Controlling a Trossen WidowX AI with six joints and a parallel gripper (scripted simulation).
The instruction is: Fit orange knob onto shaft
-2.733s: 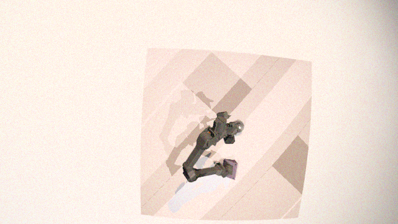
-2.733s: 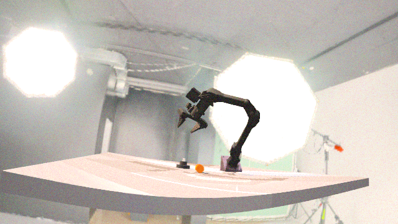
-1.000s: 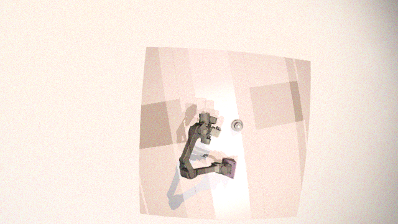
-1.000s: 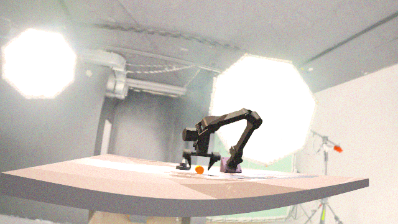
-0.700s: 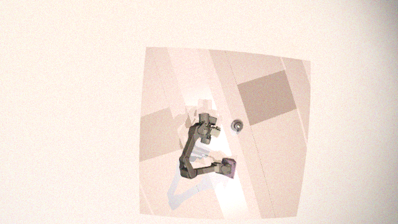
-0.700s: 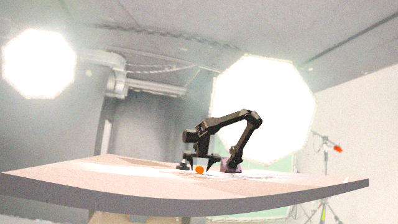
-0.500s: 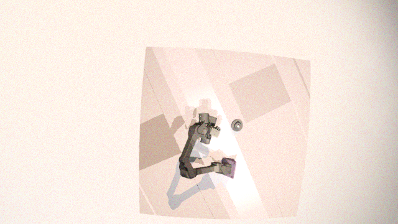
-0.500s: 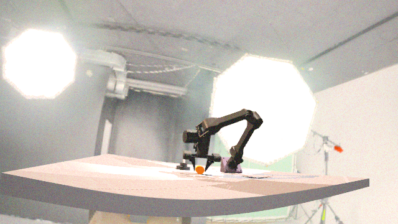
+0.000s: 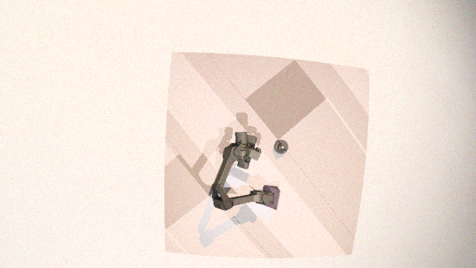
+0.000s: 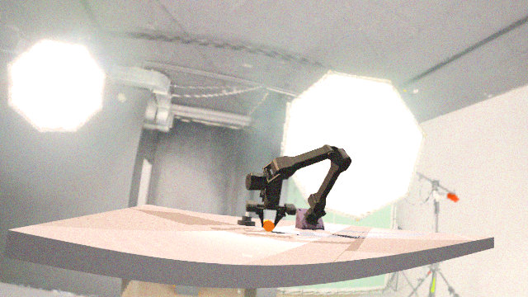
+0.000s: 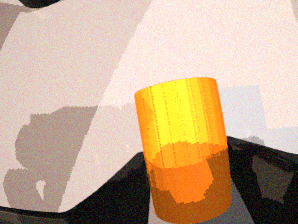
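The dark round pedestal is 40 mm ahead of my gripper tip, 180 mm to the right of it and 20 mm above it. Also, from my gripper tip: orange knob (10 mm to the left, 10 mm above).
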